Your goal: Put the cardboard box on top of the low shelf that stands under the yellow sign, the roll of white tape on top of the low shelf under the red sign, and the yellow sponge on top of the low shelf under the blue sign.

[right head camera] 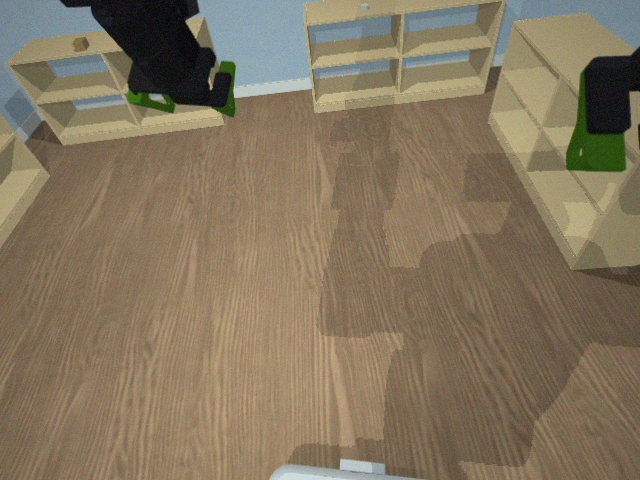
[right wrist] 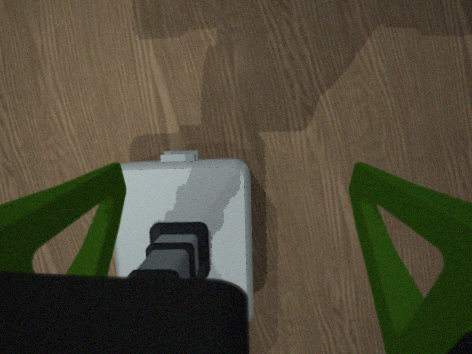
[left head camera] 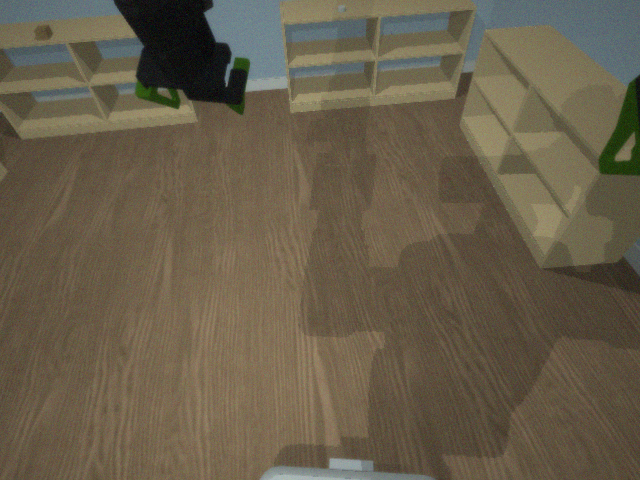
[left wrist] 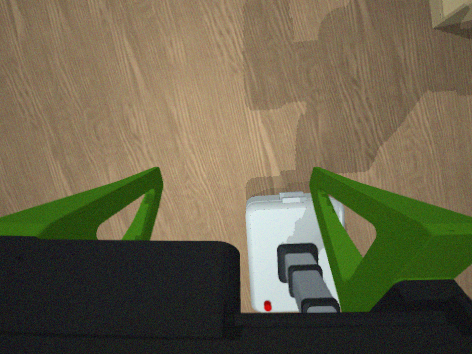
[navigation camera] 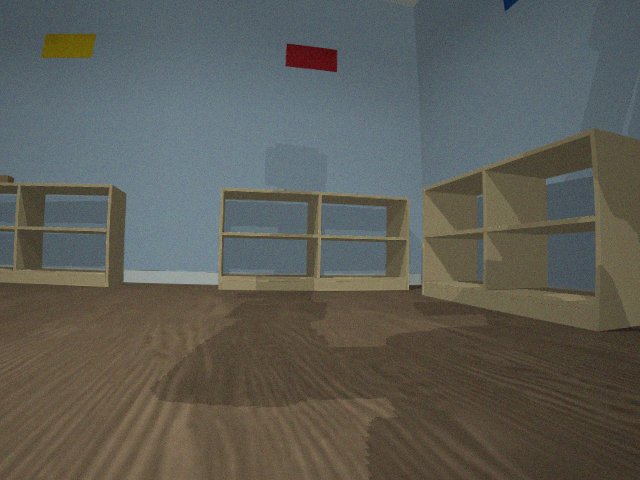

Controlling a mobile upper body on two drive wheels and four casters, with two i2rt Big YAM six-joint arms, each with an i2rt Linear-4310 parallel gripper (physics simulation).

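Frame: origin at the left arm's base, x ahead, y left, z up, level; centimetres.
Seen in the pictures: left gripper, fingertip midpoint: (right head camera: 203, 111) (left head camera: 210, 108) (left wrist: 236, 175); right gripper, fingertip midpoint: (right head camera: 638, 162) (right wrist: 237, 175).
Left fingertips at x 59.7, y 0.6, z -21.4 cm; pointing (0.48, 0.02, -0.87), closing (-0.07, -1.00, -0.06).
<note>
A point is followed by its place in that frame.
The brown cardboard box (left head camera: 43, 32) @[x 239.4, y 160.0, z -76.0 cm] (right head camera: 81, 43) @[x 239.5, y 159.4, z -75.7 cm] (navigation camera: 6, 178) @[x 239.4, y 159.8, z -76.9 cm] sits on top of the low shelf (left head camera: 111, 124) @[x 238.8, y 146.4, z -136.2 cm] (right head camera: 144, 131) @[x 238.6, y 146.5, z -137.9 cm] (navigation camera: 116, 237) @[x 265.5, y 91.7, z -111.0 cm] under the yellow sign (navigation camera: 68, 45) @[x 279.1, y 155.7, z 34.1 cm]. The white tape roll (left head camera: 341, 8) @[x 276.2, y -13.4, z -77.9 cm] (right head camera: 364, 6) @[x 276.1, y -13.5, z -77.7 cm] stands on top of the low shelf (left head camera: 330, 103) @[x 266.7, y -6.0, z -136.3 cm] (right head camera: 356, 103) @[x 266.8, y -7.3, z -136.9 cm] (navigation camera: 319, 237) @[x 271.6, y -37.1, z -108.2 cm] under the red sign (navigation camera: 311, 57) @[x 309.9, y -30.6, z 34.1 cm]. Part of the blue sign (navigation camera: 509, 4) @[x 206.3, y -140.2, z 25.7 cm] shows above the right-hand shelf (left head camera: 553, 62) @[x 203.0, y -117.5, z -80.0 cm] (right head camera: 578, 41) @[x 214.7, y -117.4, z -79.9 cm] (navigation camera: 615, 232) @[x 125.3, y -117.9, z -111.5 cm]. The yellow sponge does not show. My left gripper (left wrist: 236, 175) @[x 59.7, y 0.6, z -21.4 cm] is open and empty, high above the floor. My right gripper (right wrist: 237, 175) @[x 35.3, y -45.2, z -12.8 cm] is open and empty too.
Another wooden shelf (right head camera: 20, 191) @[x 167.0, y 195.8, z -133.1 cm] shows at the left edge of the right head camera view. The white robot base (left head camera: 348, 472) @[x 31.6, y -21.7, z -116.7 cm] (left wrist: 272, 225) @[x 21.1, y -10.3, z -115.0 cm] (right wrist: 150, 200) @[x 18.6, y -12.4, z -115.0 cm] is below the grippers. Shadows lie across the wooden floor (left head camera: 206, 258) @[x 125.5, y 50.1, z -141.0 cm] in front of the shelves.
</note>
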